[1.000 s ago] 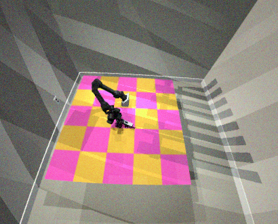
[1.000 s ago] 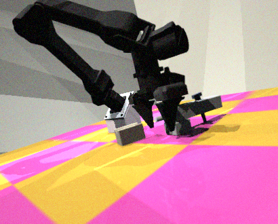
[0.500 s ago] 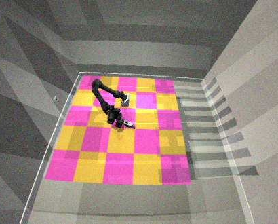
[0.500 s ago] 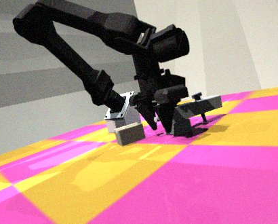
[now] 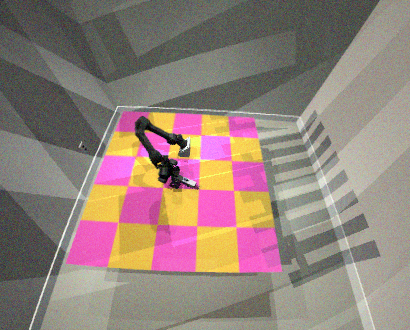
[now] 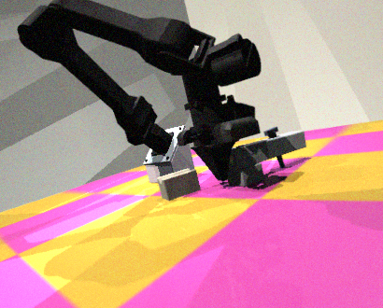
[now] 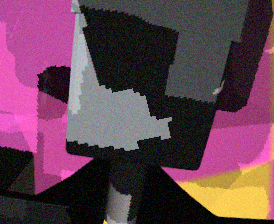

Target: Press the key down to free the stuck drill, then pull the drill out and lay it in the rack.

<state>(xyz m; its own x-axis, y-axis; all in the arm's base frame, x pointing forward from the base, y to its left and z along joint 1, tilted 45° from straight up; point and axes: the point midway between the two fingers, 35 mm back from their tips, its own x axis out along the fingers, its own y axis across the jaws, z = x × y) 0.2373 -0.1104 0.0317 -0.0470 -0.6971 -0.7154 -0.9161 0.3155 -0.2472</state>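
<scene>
Right now the drill is 20 mm ahead of my gripper tip, 50 mm to the left of it and 30 mm above it. Also, from my gripper tip: dark key: 50 mm ahead, 130 mm to the left, 30 mm above; housing block: 40 mm ahead, 100 mm to the left, 20 mm above; grey-brown block: 90 mm behind, 20 mm to the right.
</scene>
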